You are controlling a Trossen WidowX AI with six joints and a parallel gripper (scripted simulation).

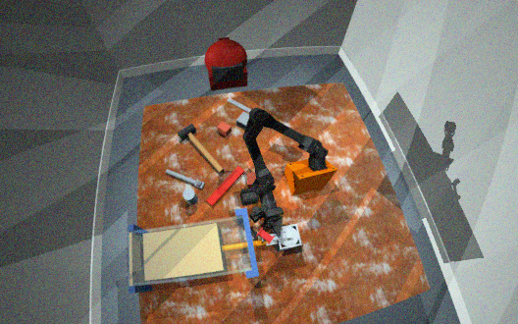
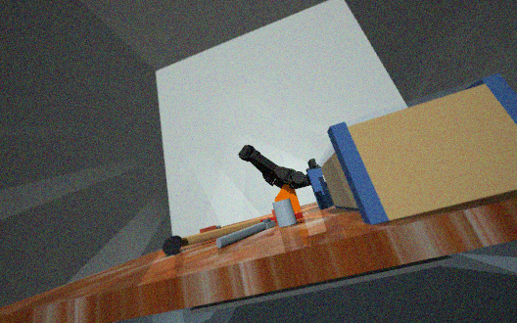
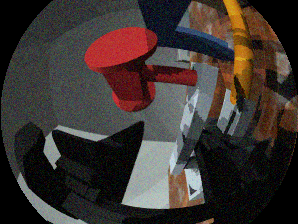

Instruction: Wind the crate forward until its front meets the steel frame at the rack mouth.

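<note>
The red-knobbed winch handle is 1 cm ahead of my gripper tip, 1 cm to the right of it and 1 cm below it. From my gripper tip the other things lie so: red knob: 5 cm ahead, 1 cm to the right, 2 cm above; blue steel frame: 11 cm ahead, 1 cm to the right, 3 cm below; winch: 7 cm behind, 1 cm to the right, 10 cm below.
</note>
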